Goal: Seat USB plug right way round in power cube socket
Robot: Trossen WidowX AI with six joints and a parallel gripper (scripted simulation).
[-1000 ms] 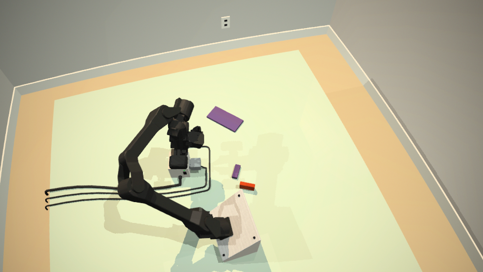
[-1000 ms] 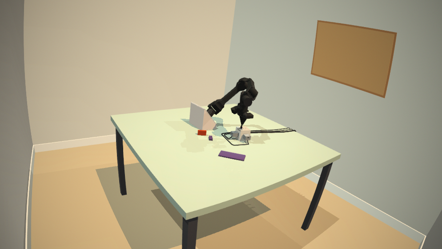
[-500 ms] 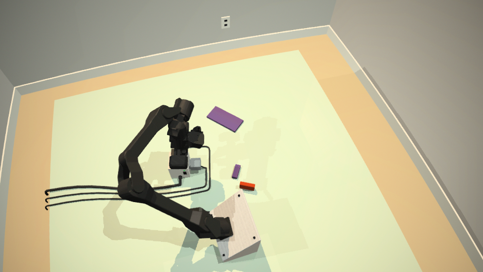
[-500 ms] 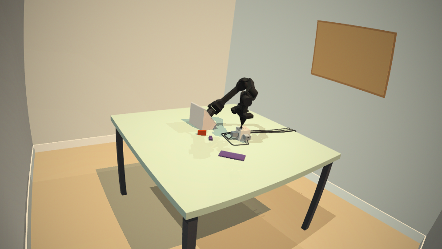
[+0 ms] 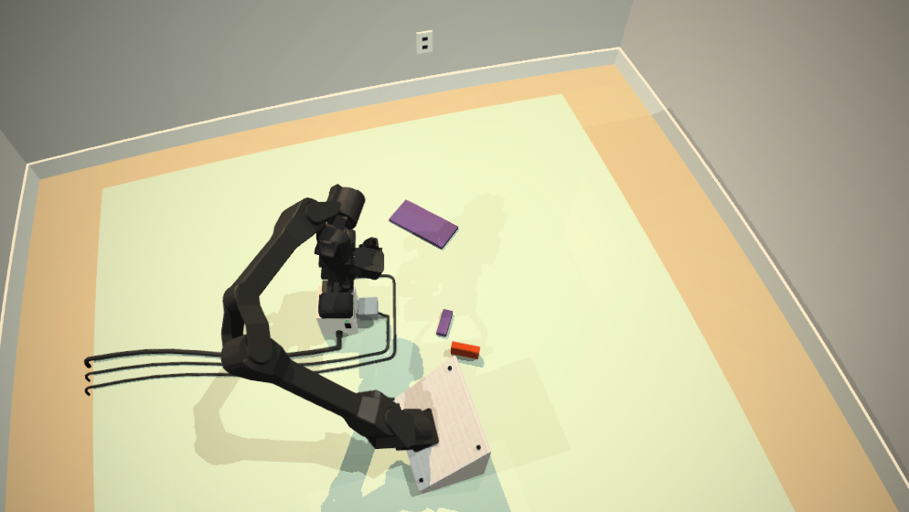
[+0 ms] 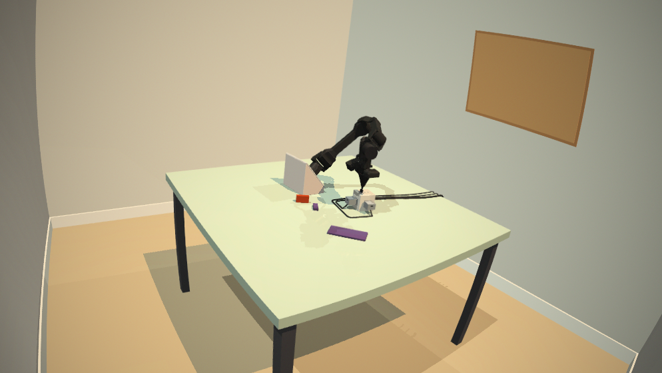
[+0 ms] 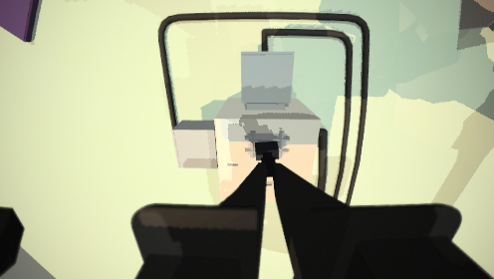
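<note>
The black USB plug is 2 cm below my gripper tip. From my gripper tip the other things lie so: orange block (14 cm behind, 22 cm to the right, 9 cm below); USB socket (4 cm below); purple slab (20 cm ahead, 21 cm to the right, 10 cm below).
</note>
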